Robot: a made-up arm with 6 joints.
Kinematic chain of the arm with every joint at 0, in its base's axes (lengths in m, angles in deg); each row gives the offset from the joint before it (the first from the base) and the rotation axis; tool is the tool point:
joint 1: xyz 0 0 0.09 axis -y
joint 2: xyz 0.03 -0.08 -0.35 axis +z
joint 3: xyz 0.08 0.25 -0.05 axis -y
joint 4: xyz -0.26 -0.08 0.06 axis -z
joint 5: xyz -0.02 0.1 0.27 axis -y
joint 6: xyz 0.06 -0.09 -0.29 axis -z
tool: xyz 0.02 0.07 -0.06
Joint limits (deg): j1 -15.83..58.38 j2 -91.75..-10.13 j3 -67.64..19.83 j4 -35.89..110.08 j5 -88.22..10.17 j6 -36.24..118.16
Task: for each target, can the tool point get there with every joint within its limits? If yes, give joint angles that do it. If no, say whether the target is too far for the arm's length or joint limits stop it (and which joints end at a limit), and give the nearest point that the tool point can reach.
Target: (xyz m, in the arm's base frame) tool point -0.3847 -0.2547 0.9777
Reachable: no: joint limits stop it (at a limit: joint 1, joint 3, joint 5, joint 6) | nearest point -0.0434 -0.1875 0.5309 | short by 0.566 m
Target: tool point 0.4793 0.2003 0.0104
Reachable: yes | joints 40.29 -57.55 2.53 94.49 -48.18 0.51
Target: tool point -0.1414 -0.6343 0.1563
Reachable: no: joint limits stop it (at a limit: joint 1, joint 3, joint 4, joint 5, joint 6) | nearest point -0.1350 -0.1833 0.1979 | short by 0.453 m
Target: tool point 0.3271 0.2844 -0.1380
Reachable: yes | joints 31.42 -76.40 -6.96 -14.01 -32.25 8.76
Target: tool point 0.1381 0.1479 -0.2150
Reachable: yes | joints 15.47 -41.18 -28.59 76.23 -17.57 48.10
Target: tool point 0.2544 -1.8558 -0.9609
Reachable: no: too far | nearest point 0.4256 -0.4150 -0.2764 | short by 1.604 m
